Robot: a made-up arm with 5 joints.
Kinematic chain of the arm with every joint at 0, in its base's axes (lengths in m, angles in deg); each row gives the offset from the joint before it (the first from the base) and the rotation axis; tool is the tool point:
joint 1: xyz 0 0 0.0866 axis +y
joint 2: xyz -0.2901 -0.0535 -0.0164 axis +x
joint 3: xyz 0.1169 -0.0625 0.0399 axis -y
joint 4: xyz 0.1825 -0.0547 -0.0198 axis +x
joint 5: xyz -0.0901 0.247 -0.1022 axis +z
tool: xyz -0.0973 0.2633 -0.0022
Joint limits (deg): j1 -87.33..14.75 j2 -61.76..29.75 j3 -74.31..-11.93 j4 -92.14..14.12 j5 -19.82..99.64
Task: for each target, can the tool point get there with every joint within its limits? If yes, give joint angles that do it. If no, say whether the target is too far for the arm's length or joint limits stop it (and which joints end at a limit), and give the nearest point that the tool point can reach.
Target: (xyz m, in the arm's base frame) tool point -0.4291 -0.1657 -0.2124
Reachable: yes | joints -21.94 -41.08 -33.11 -54.97 54.45
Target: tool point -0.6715 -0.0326 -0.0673
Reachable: yes | joints 2.30 14.75 -67.04 -67.88 -0.24
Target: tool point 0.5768 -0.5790 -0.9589
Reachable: no: too far | nearest point 0.2802 -0.3060 -0.5322 | short by 0.587 m
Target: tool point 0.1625 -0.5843 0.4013
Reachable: no: joint limits stop it (at a limit: joint 1, joint 2, joint 3, joint 4, joint 5) | nearest point -0.2023 -0.6171 0.0930 | short by 0.479 m
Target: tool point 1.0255 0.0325 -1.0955
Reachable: no: too far | nearest point 0.4210 -0.0851 -0.4871 | short by 0.866 m
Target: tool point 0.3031 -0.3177 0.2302
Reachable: no: joint limits stop it (at a limit: joint 1, joint 2, joint 3, joint 5) | nearest point 0.3906 -0.3180 -0.1088 | short by 0.350 m
